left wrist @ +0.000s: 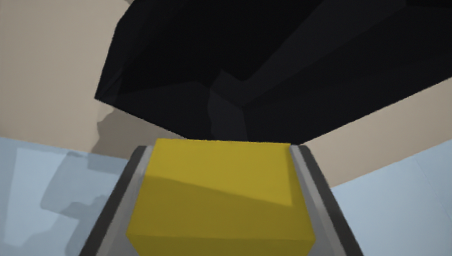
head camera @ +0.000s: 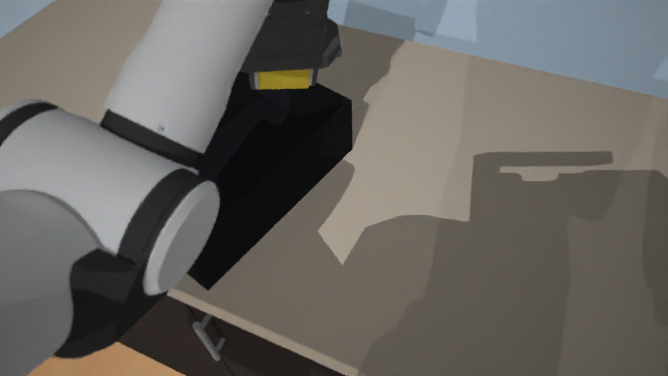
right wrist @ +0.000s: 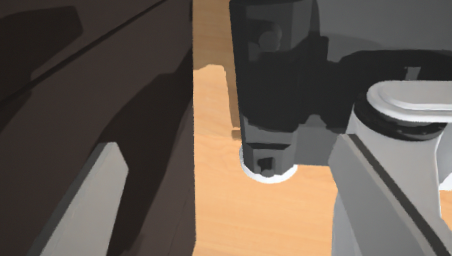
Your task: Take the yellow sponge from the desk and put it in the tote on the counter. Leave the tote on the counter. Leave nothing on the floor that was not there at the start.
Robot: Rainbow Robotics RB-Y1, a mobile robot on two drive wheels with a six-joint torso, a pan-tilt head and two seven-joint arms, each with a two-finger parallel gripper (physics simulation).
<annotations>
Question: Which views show my left gripper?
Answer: The left wrist view and the head camera view only.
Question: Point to a counter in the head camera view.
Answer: At 487, 211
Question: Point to a counter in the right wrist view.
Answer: At 80, 80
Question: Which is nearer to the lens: the yellow sponge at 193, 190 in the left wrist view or the black tote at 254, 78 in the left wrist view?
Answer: The yellow sponge.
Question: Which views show the black tote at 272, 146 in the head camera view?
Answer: The left wrist view and the head camera view only.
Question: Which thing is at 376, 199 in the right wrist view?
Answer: My right gripper.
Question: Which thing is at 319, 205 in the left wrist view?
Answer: My left gripper.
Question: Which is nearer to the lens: the yellow sponge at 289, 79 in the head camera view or the black tote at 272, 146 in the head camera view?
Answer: The yellow sponge.
</annotations>
